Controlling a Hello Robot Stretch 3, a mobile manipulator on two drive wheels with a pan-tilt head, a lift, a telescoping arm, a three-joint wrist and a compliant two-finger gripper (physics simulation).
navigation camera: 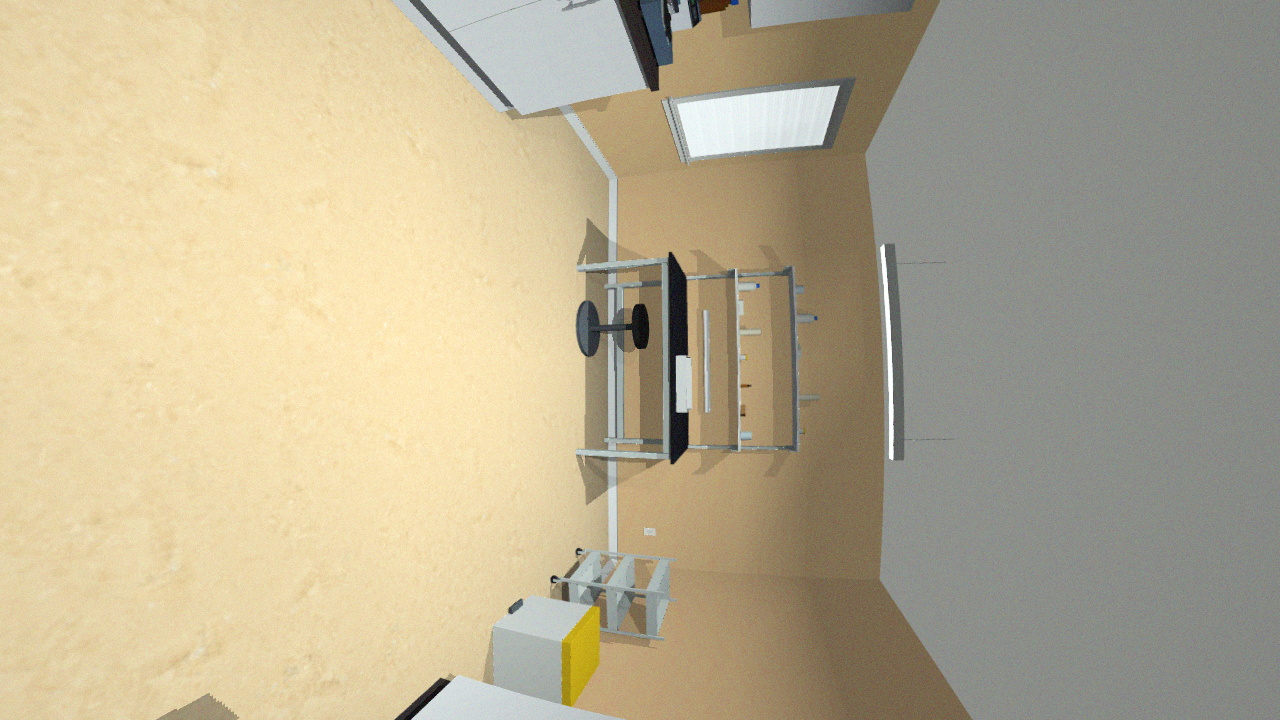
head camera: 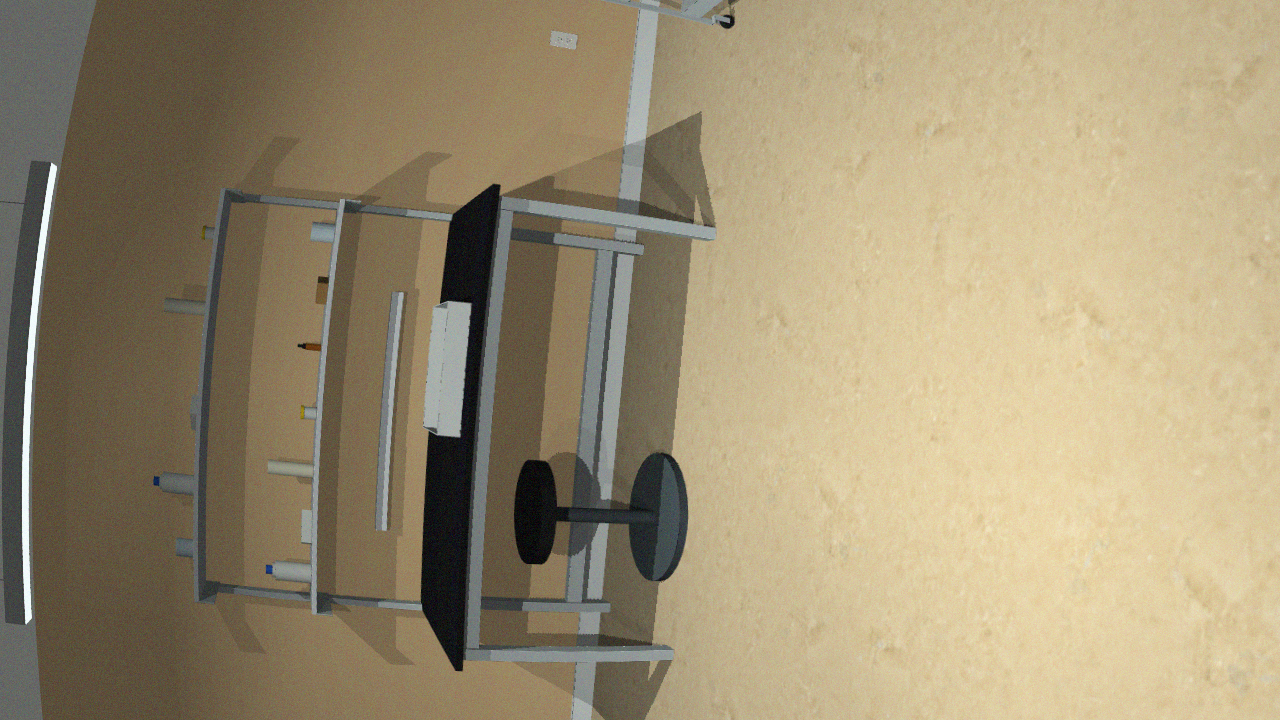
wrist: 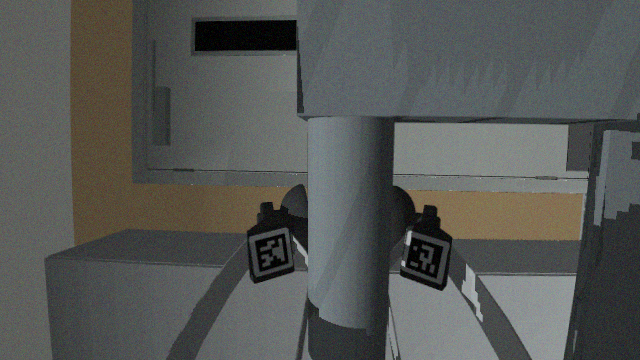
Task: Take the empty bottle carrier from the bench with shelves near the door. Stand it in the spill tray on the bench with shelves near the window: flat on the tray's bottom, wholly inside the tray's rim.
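Places are measured from the robot's base along level axes (x left, y back, z up), in centimetres.
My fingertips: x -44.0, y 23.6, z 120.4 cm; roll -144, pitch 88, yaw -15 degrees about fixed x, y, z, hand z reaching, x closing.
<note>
Behind a point stands the place of what it marks.
My gripper (wrist: 346, 209) {x -44.0, y 23.6, z 120.4 cm} is shut on the round grey handle of the bottle carrier (wrist: 465, 60) {x -32.3, y 20.7, z 118.2 cm}. The handle stands upright between the two fingertips in the wrist view, and the carrier's flat grey side fills the upper right. The carrier's other parts are outside that view. A bench with shelves (head camera: 443, 537) {x -154.6, y -274.5, z 76.3 cm} (navigation camera: 679, 300) {x -149.0, y -281.7, z 76.3 cm} has a black top and stands against the wall. A long, low white tray (head camera: 453, 371) {x -184.6, y -223.5, z 80.1 cm} (navigation camera: 682, 383) {x -184.9, y -223.2, z 81.1 cm} lies on it. A window (navigation camera: 756, 120) {x -32.4, y -360.4, z 143.8 cm} is in the adjoining wall. The gripper and carrier do not show in the head or navigation views.
A dark round stool (head camera: 535, 512) {x -155.9, y -256.1, z 48.4 cm} (navigation camera: 640, 325) {x -154.9, y -256.3, z 48.4 cm} stands before the bench. White cabinets (navigation camera: 554, 62) {x 21.4, y -204.7, z 49.1 cm} with a dark counter stand toward the window side. A wheeled cart (navigation camera: 619, 608) {x -291.4, y -98.7, z 40.1 cm} and a white bin with a yellow lid (navigation camera: 580, 653) {x -221.8, y -50.5, z 45.1 cm} are on the other side. A grey-white block (wrist: 135, 310) {x -127.0, y 35.4, z 182.0 cm} is behind the gripper.
</note>
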